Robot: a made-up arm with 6 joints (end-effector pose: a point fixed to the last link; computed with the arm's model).
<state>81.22 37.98 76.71 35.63 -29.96 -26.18</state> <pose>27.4 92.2 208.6 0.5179 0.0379 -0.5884 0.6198</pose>
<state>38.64 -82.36 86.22 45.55 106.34 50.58</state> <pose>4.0 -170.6 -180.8 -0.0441 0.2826 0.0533 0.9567</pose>
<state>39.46 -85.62 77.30 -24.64 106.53 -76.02</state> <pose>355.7 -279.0 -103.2 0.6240 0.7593 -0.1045 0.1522</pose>
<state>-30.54 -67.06 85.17 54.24 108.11 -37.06</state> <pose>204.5 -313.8 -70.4 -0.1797 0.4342 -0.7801 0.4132</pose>
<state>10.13 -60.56 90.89 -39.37 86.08 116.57</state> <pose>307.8 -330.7 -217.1 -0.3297 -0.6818 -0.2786 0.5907</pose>
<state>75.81 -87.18 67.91 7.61 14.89 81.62</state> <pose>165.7 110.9 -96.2 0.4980 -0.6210 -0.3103 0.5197</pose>
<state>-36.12 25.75 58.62 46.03 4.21 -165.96</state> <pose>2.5 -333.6 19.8 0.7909 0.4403 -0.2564 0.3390</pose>
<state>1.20 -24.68 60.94 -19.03 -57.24 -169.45</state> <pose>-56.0 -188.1 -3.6 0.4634 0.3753 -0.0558 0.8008</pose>
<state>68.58 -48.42 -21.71 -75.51 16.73 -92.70</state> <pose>-47.0 -94.3 -16.2 -0.8415 -0.0741 0.2895 0.4501</pose>
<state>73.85 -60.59 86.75 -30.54 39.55 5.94</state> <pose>120.3 -35.2 -23.0 0.6882 -0.2512 -0.3907 0.5574</pose>
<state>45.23 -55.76 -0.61 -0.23 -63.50 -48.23</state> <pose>-158.1 39.5 17.1 0.8726 -0.2727 -0.1206 0.3869</pose>
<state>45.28 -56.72 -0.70 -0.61 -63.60 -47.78</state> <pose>-158.8 37.8 16.7 0.8730 -0.2719 -0.1203 0.3866</pose>
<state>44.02 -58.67 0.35 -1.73 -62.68 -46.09</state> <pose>-157.2 34.9 7.9 0.8656 -0.2729 -0.1180 0.4030</pose>
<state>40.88 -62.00 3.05 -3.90 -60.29 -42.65</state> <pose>-151.7 29.5 -13.0 0.8453 -0.2780 -0.1119 0.4423</pose>
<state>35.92 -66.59 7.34 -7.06 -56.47 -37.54</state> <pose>-141.0 19.9 -45.2 0.8095 -0.2898 -0.1008 0.5006</pose>
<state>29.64 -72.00 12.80 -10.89 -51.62 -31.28</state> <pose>-124.5 4.1 -84.2 0.7586 -0.3097 -0.0833 0.5672</pose>
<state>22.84 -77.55 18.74 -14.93 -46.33 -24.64</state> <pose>-103.0 -17.8 -123.1 0.6982 -0.3361 -0.0601 0.6293</pose>
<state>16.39 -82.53 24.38 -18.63 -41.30 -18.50</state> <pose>-79.5 -42.8 -155.6 0.6381 -0.3639 -0.0338 0.6777</pose>
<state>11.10 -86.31 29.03 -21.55 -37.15 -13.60</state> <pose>-58.2 -65.5 -178.2 0.5878 -0.3880 -0.0097 0.7098</pose>
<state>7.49 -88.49 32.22 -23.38 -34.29 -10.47</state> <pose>-43.0 -81.8 -191.1 0.5532 -0.4041 0.0076 0.7284</pose>
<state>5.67 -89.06 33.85 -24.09 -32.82 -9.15</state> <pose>-35.4 -90.0 -196.8 0.5350 -0.4118 0.0158 0.7375</pose>
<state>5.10 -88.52 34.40 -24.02 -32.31 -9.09</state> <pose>-33.6 -92.4 -198.2 0.5281 -0.4135 0.0172 0.7415</pose>
